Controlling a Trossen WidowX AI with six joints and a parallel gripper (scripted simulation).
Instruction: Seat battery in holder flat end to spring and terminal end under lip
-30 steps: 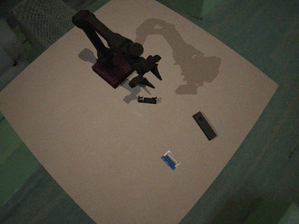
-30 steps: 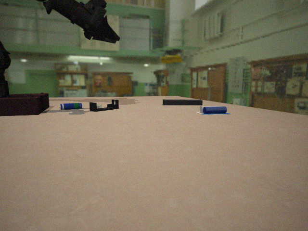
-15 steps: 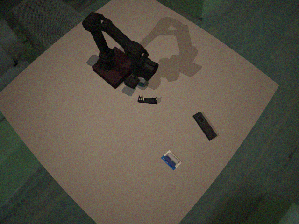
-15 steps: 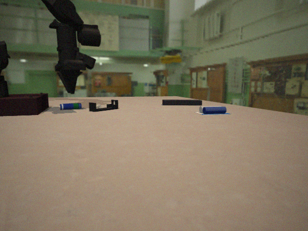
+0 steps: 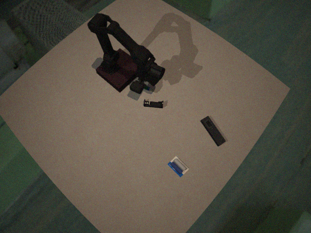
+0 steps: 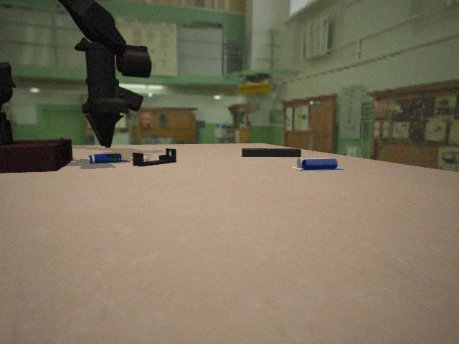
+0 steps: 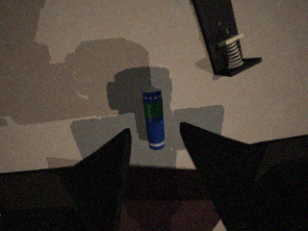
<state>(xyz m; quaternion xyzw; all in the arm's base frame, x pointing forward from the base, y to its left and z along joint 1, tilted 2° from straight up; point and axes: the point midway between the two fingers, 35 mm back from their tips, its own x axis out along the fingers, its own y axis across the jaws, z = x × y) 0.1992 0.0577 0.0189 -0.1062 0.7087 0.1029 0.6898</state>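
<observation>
My gripper tip is 30 mm above the battery. From my gripper tip the other things lie so: black remote-like bar 430 mm ahead, 70 mm to the left, 20 mm below; then white card 420 mm ahead, 190 mm to the right, 30 mm below.
</observation>
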